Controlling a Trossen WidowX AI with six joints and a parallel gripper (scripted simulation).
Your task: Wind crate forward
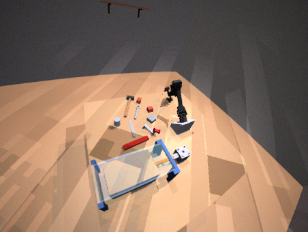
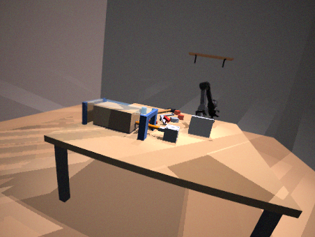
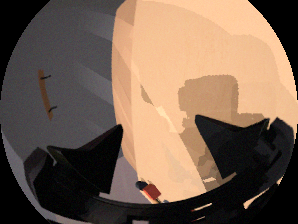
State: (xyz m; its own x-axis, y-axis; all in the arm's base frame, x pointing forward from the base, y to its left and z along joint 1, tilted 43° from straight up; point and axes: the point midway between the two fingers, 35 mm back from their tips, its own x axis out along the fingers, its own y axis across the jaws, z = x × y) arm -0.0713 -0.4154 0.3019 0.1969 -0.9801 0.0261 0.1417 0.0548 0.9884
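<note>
Now: gripper tip 380 mm short of the winch handle and 500 mm to the right of it. From my gripper tip the other things lie so: red grip: 350 mm ahead, 530 mm to the left, 10 mm above; then grey bar: 540 mm ahead, 420 mm to the left, 30 mm below; then grey block: 320 mm ahead, 350 mm to the left, 20 mm below.
</note>
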